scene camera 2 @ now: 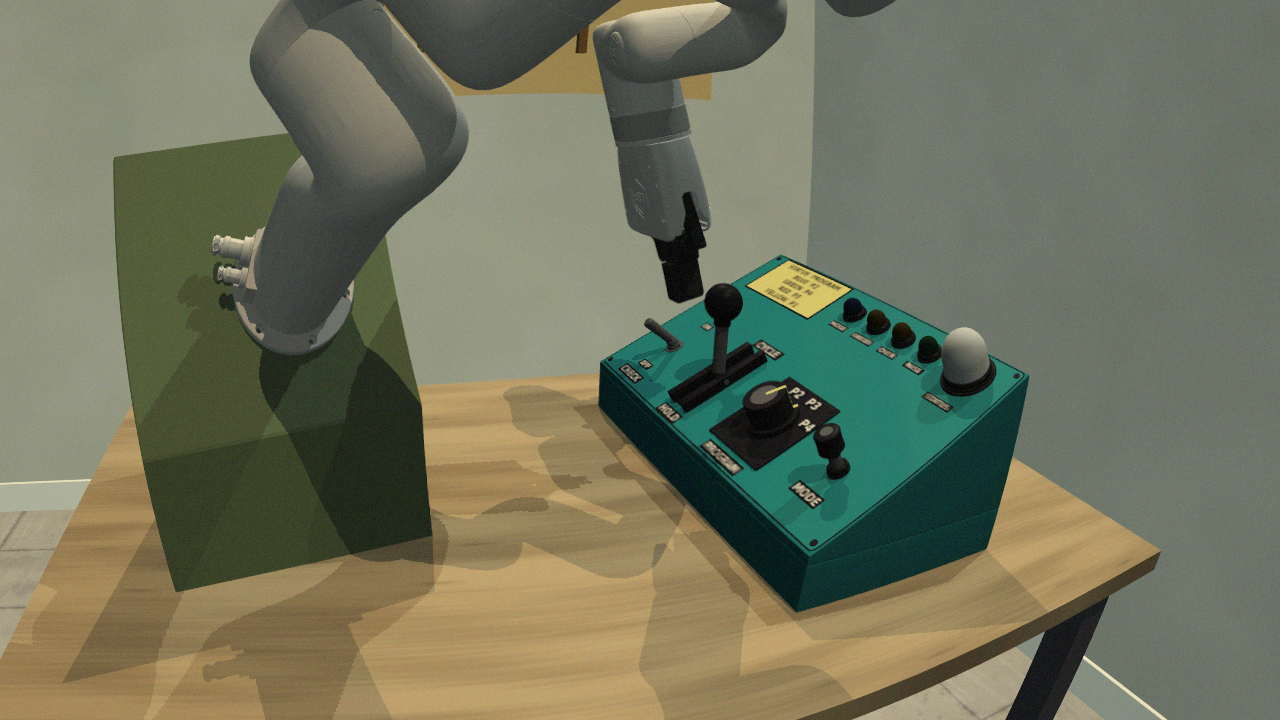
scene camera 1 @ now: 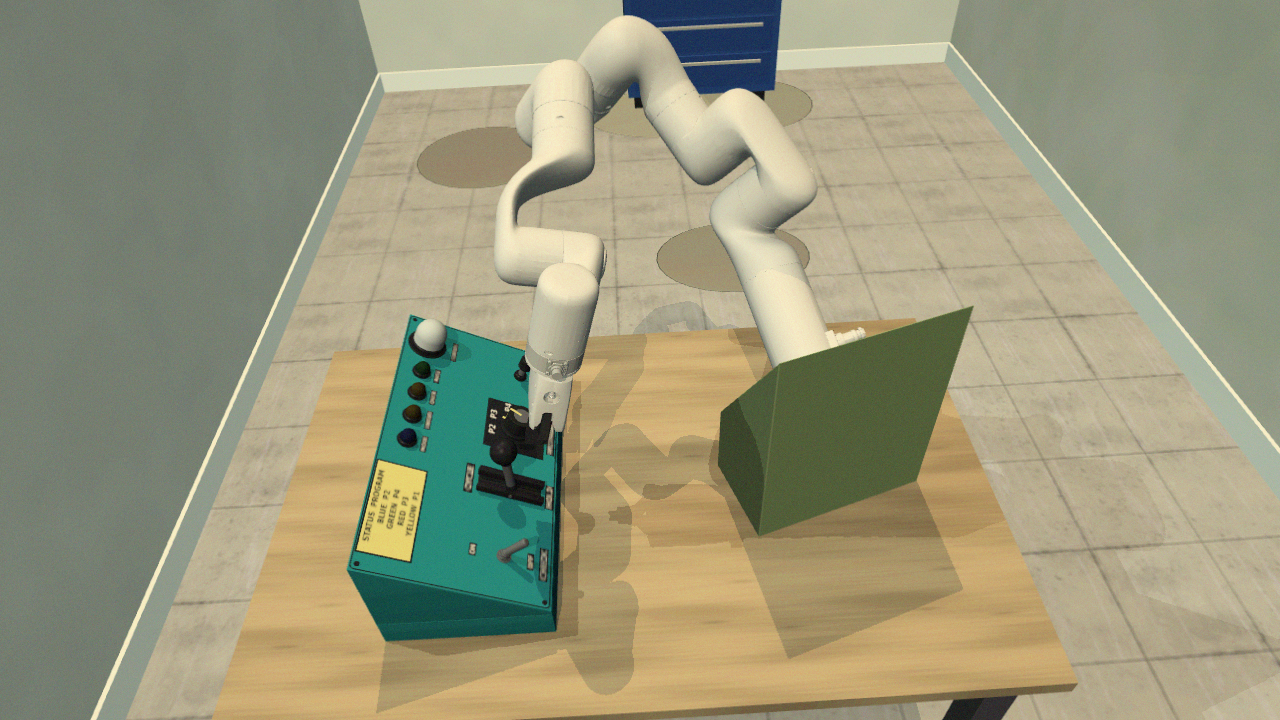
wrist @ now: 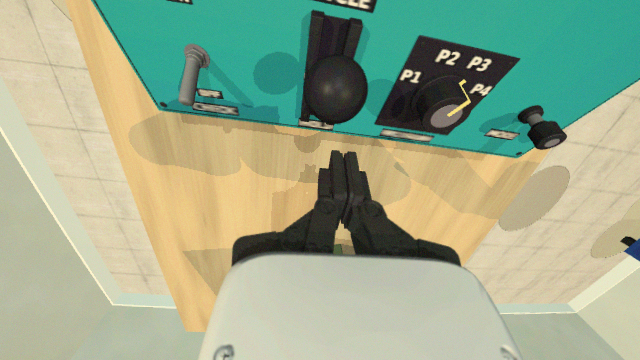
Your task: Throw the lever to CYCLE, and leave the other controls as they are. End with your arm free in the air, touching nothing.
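Places are measured from the arm's base along level axes (x ahead, y right, z down), in centimetres.
Where they show: gripper, fingertip midpoint: (scene camera 2: 686, 298) (scene camera 1: 535, 439) (wrist: 339, 166); arm's base, link origin: (scene camera 2: 291, 286) (scene camera 1: 809, 373).
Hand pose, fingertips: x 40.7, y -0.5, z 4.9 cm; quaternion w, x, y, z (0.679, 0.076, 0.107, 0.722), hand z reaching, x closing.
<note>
Each offset is from my fingertips to the top centre of the thing. "pt": to the spot under its first point.
The lever with a black ball knob @(dy -0.5, dx +4.9, dz -1.1 cm) (scene camera 1: 503, 452) (scene camera 2: 723, 303) (wrist: 336, 89) stands about mid-slot between the HOLD and CYCLE labels. Its slot @(pt dy -0.8, dx +2.4, dz +10.9 cm) (scene camera 1: 529, 492) (scene camera 2: 693, 391) (wrist: 316, 35) is on the sloping teal panel (scene camera 1: 447, 501) (scene camera 2: 939, 438) (wrist: 240, 30). My gripper (scene camera 2: 684, 297) (wrist: 339, 166) is shut and empty. It hangs in the air beside the ball, on the HOLD side, with a gap in the wrist view. In scene camera 1 the fingertips are hard to tell from the dark controls.
The grey CHECK toggle @(dy -12.6, dx +4.9, dz +5.8 cm) (scene camera 1: 512, 549) (scene camera 2: 663, 334) (wrist: 189, 77) leans toward OFF. The PROGRAM dial @(dy +11.3, dx +2.9, dz +5.5 cm) (scene camera 2: 768, 405) (wrist: 442, 107) and the MODE control @(dy +23.2, dx +1.5, dz +4.9 cm) (scene camera 2: 830, 443) (wrist: 546, 134) are on the lever's other side. A white dome @(pt dy +23.9, dx +15.2, dz -2.1 cm) (scene camera 1: 430, 335) (scene camera 2: 965, 358) and several small lamps line the panel's far side. A green block (scene camera 1: 841, 429) (scene camera 2: 223, 447) stands opposite.
</note>
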